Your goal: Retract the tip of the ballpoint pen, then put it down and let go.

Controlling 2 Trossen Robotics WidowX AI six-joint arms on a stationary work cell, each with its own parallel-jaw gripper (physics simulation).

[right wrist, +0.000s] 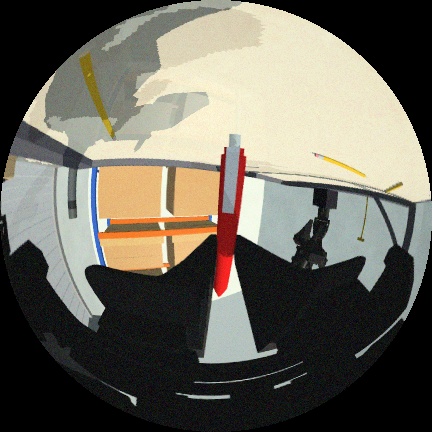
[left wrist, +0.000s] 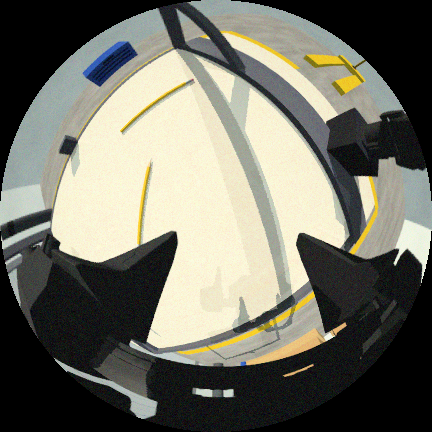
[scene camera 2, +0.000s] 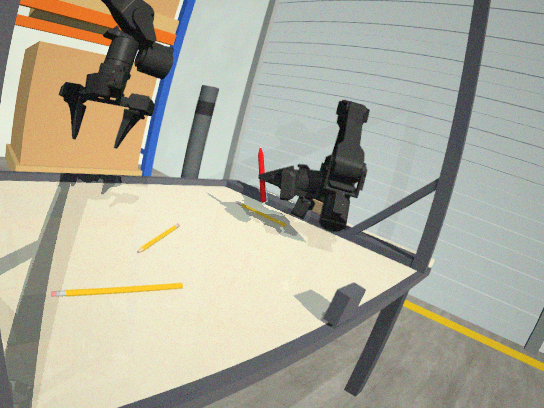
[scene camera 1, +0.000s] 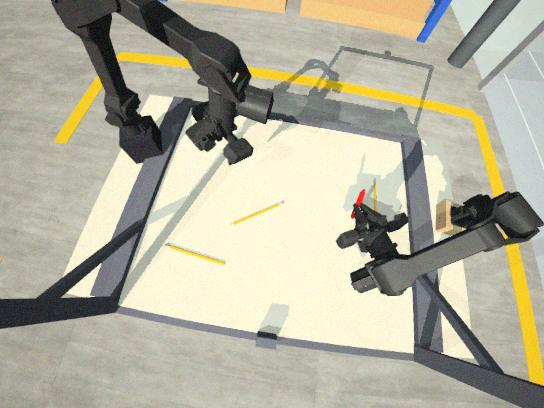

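Pixels of known places: left gripper, fingertip midpoint: (right wrist: 316,221) (left wrist: 240,238) (scene camera 2: 94,143) (scene camera 1: 221,153); right gripper, fingertip midpoint: (right wrist: 224,240) (scene camera 2: 259,176) (scene camera 1: 356,203); left arm's base, origin of the base link: (left wrist: 368,140) (scene camera 1: 135,129); right arm's base, origin of the base link: (scene camera 1: 459,217).
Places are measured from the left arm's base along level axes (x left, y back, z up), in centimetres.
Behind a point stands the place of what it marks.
Observation:
The red ballpoint pen (scene camera 1: 360,197) {z 5.4, x -40.6, y -56.8 cm} (scene camera 2: 261,162) {z 4.7, x -40.7, y -56.7 cm} (right wrist: 228,225) {z 0.0, x -42.6, y -57.5 cm} is held above the table, nearly upright in scene camera 2. In the right wrist view its grey button and clip lie at the upper end in the picture and its red cone lies between the fingers; I cannot make out a metal point at the cone. My right gripper (scene camera 1: 356,206) {z 1.5, x -40.9, y -57.4 cm} (scene camera 2: 262,177) {z 1.5, x -40.9, y -57.4 cm} (right wrist: 224,240) {z 1.5, x -40.9, y -57.4 cm} is shut on the pen. My left gripper (scene camera 1: 220,143) {z 4.2, x -18.4, y -24.8 cm} (scene camera 2: 96,142) {z 4.2, x -18.4, y -24.8 cm} (left wrist: 240,238) {z 4.2, x -18.4, y -24.8 cm} is open and empty, high above the table at the upper left, far from the pen.
Three yellow pencils lie on the table (scene camera 1: 310,260) {z -10.7, x -51.2, y -43.1 cm} (scene camera 2: 225,310) {z -10.6, x -53.0, y -17.4 cm}: one pencil (scene camera 1: 375,194) {z -9.9, x -36.6, y -72.1 cm} (scene camera 2: 262,214) {z -10.2, x -40.1, y -70.1 cm} (right wrist: 97,100) {z -10.0, x -42.1, y -69.2 cm} near the pen, one pencil (scene camera 1: 257,213) {z -10.0, x -33.1, y -31.4 cm} (scene camera 2: 158,238) {z -10.1, x -33.6, y -29.9 cm} near the middle, one pencil (scene camera 1: 196,254) {z -10.0, x -41.0, y -11.0 cm} (scene camera 2: 117,290) {z -10.1, x -40.8, y -9.7 cm} farther left. A dark block (scene camera 1: 266,340) {z -4.9, x -67.0, y -25.0 cm} (scene camera 2: 344,304) {z -6.4, x -67.3, y -22.2 cm} stands at the table's edge.

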